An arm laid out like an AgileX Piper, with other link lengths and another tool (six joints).
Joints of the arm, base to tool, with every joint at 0 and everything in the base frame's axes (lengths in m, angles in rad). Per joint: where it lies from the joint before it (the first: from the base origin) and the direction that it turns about. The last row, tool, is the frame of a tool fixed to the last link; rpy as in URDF.
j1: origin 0 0 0.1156 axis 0 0 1
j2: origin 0 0 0 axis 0 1 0
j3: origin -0.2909 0 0.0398 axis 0 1 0
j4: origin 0.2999 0 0.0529 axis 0.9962 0 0.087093
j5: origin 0 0 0 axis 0 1 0
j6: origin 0.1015 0 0.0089 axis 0.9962 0 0.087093
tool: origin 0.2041 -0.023 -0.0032 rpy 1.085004 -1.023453 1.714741
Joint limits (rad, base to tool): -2.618..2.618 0..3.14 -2.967..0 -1.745..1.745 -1.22..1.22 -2.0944..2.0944
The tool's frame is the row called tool.
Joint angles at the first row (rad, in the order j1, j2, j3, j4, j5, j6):
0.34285 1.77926 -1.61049 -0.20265 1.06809 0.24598
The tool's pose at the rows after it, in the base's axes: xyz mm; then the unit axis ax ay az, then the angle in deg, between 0 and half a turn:
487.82 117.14 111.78 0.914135 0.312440 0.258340 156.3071
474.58 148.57 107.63 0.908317 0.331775 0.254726 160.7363
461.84 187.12 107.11 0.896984 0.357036 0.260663 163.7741
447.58 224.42 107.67 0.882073 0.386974 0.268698 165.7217
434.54 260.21 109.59 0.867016 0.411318 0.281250 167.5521
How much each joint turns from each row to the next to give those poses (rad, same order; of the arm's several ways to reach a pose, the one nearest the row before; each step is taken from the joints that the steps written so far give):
0.00167 -0.00867 0.00001 0.07315 0.02425 -0.03899
0.02464 0.00002 -0.00002 0.08193 0.01023 -0.04182
0.05824 -0.00003 0.00001 0.04197 -0.00511 -0.01336
0.07061 0.00002 0.00000 0.01647 -0.00857 -0.00540
0.06776 -0.00001 0.00001 0.01203 -0.02060 0.00108

